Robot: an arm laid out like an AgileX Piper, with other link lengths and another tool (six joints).
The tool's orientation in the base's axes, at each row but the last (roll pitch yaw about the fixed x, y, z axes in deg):
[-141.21, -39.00, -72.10]
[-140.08, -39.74, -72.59]
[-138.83, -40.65, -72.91]
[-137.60, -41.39, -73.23]
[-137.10, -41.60, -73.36]
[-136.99, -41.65, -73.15]
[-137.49, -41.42, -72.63]
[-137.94, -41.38, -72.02]
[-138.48, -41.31, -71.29]
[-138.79, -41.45, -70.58]
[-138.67, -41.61, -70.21]
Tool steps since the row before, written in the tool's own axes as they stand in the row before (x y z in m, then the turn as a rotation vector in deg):
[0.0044, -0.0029, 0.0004, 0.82, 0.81, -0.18]
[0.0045, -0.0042, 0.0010, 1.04, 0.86, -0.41]
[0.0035, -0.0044, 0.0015, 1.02, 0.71, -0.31]
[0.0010, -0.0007, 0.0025, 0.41, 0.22, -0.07]
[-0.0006, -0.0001, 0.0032, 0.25, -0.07, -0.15]
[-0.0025, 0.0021, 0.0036, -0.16, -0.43, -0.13]
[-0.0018, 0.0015, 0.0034, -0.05, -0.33, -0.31]
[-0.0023, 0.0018, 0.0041, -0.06, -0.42, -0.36]
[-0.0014, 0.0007, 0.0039, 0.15, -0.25, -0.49]
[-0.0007, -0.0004, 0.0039, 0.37, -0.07, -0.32]
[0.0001, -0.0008, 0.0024, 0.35, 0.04, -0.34]
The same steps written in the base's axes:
[0.0031, -0.0016, 0.0039, -0.44, -1.05, 0.23]
[0.0044, -0.0010, 0.0044, -0.60, -1.18, 0.48]
[0.0046, -0.0002, 0.0036, -0.43, -1.10, 0.49]
[0.0026, -0.0010, -0.0004, -0.09, -0.42, 0.20]
[0.0025, -0.0004, -0.0021, -0.03, -0.09, 0.28]
[0.0011, -0.0005, -0.0047, 0.11, 0.43, 0.18]
[0.0014, -0.0006, -0.0038, -0.07, 0.33, 0.31]
[0.0017, -0.0006, -0.0047, -0.06, 0.41, 0.37]
[0.0023, -0.0005, -0.0035, -0.21, 0.18, 0.50]
[0.0031, -0.0002, -0.0025, -0.12, -0.14, 0.46]
[0.0024, -0.0001, -0.0009, -0.20, -0.19, 0.40]

